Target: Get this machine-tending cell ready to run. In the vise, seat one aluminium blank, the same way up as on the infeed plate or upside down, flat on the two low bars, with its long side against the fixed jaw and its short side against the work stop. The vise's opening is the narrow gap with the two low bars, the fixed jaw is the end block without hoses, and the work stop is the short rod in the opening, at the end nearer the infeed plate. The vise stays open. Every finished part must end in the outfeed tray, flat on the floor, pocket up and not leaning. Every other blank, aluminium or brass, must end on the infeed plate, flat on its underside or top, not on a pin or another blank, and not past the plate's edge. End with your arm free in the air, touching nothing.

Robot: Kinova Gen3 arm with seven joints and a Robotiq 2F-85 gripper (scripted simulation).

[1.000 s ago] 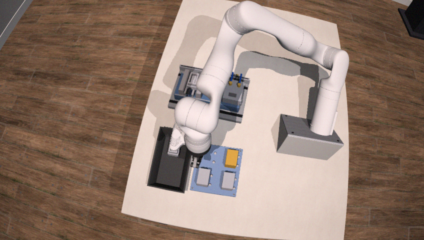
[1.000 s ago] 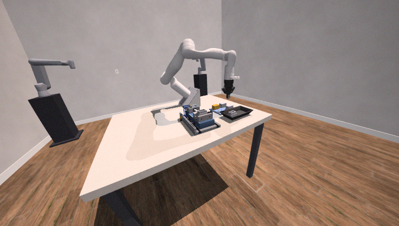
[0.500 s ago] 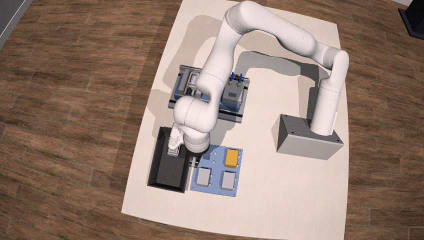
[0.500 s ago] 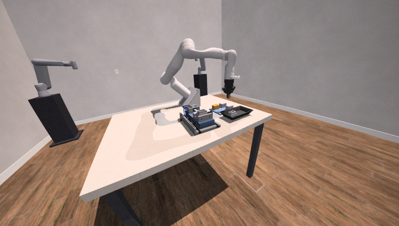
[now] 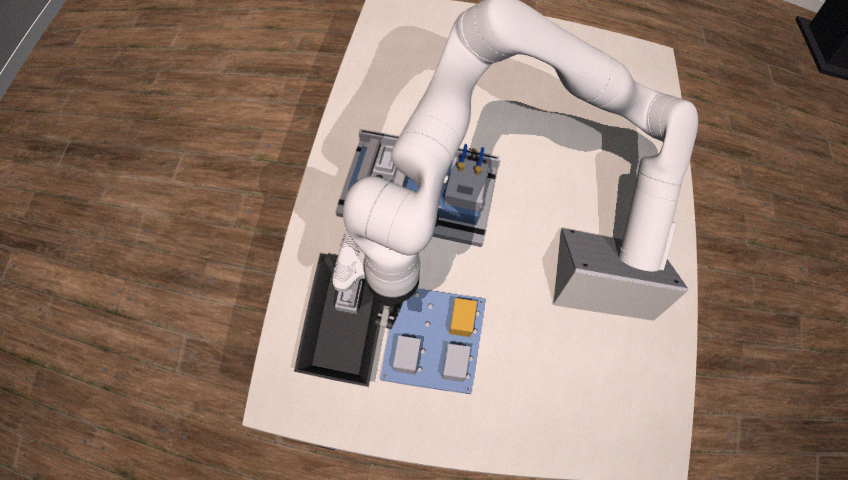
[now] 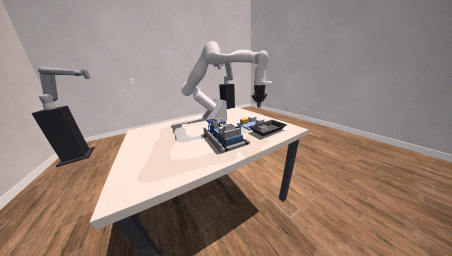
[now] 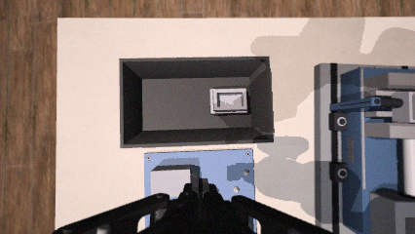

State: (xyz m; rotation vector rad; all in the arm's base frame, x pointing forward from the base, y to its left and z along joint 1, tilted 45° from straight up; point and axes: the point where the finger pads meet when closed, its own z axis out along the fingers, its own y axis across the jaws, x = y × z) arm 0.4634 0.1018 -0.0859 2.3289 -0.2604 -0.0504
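The white rod lies 4 cm behind my hand, 30 cm to the right of it and 9 cm below it. From my hand the other things lie so: hose block 11 cm behind, 29 cm to the right, 9 cm below; blue vise 2 cm behind, 30 cm to the right, 13 cm below; brass blank 12 cm behind, 3 cm to the right, 15 cm below.
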